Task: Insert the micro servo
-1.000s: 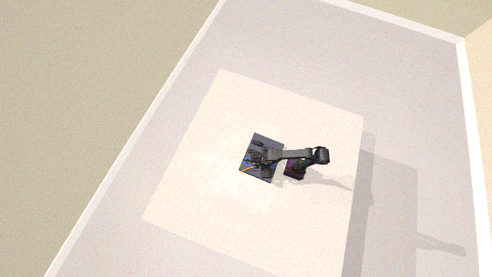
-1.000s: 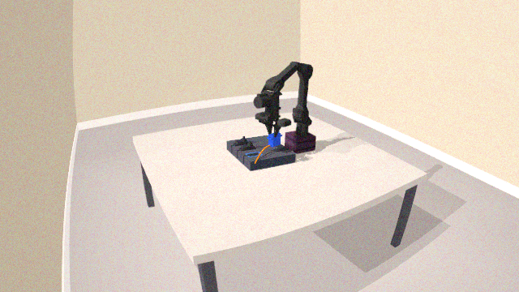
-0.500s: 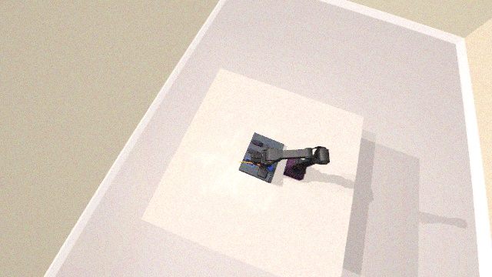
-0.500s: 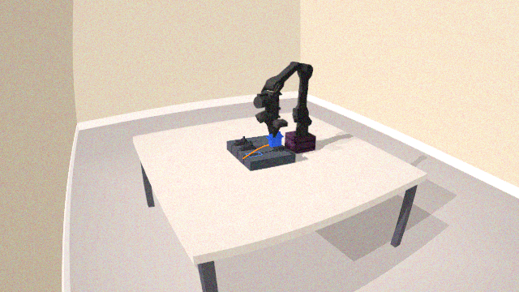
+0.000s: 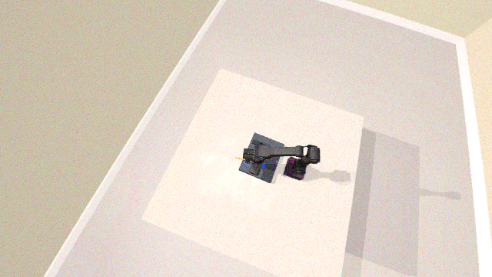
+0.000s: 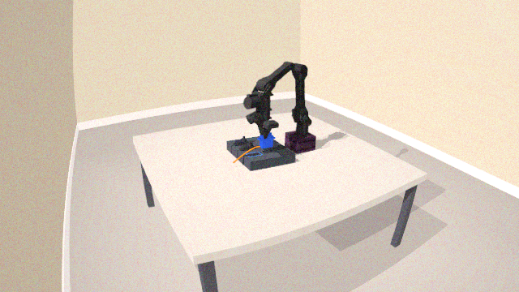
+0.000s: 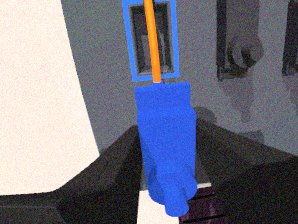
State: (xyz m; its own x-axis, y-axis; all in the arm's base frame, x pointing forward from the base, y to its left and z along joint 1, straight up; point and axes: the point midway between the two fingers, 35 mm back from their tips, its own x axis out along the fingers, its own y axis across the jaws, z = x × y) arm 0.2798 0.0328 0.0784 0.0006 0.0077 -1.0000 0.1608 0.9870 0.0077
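Now: the grey deck 7 cm behind my gripper tip, 7 cm to the right of it and 10 cm below it.
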